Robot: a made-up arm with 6 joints.
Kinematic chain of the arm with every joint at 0, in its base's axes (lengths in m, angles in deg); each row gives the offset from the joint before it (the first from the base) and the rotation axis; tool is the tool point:
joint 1: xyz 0 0 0.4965 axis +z
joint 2: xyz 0 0 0 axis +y
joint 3: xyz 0 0 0.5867 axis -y
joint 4: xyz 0 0 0 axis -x
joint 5: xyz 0.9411 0 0 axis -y
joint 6: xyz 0 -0.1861 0 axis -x
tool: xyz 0 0 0
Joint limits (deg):
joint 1: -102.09..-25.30
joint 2: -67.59..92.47
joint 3: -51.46..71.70
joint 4: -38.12..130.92
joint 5: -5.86..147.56
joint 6: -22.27..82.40
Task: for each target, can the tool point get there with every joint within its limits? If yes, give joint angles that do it. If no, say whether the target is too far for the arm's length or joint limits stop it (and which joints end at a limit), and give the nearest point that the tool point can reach.
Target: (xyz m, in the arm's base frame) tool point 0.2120 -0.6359 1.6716
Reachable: yes | joints -60.25 -8.24 22.52 45.02 35.32 23.18
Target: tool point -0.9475 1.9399 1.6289
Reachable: no: too far | nearest point -0.5998 1.2280 1.2133 | short by 0.895 m
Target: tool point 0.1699 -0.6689 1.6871
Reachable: yes | joints -60.66 -5.37 37.64 -15.10 107.59 44.26
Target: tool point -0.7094 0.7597 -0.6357
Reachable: no: joint limits stop it (at a limit: joint 1, joint 2) | nearest point -0.1610 0.1371 -0.1725 | short by 0.950 m
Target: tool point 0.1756 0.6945 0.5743
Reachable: no: joint limits stop it (at a limit: joint 1, joint 2, joint 3, joint 4) | nearest point -0.0924 0.2675 0.0100 | short by 0.757 m
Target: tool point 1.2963 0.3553 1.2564
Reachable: no: joint limits stop it (at a limit: joint 1, joint 4) | nearest point 0.9744 -0.3258 1.2564 | short by 0.753 m
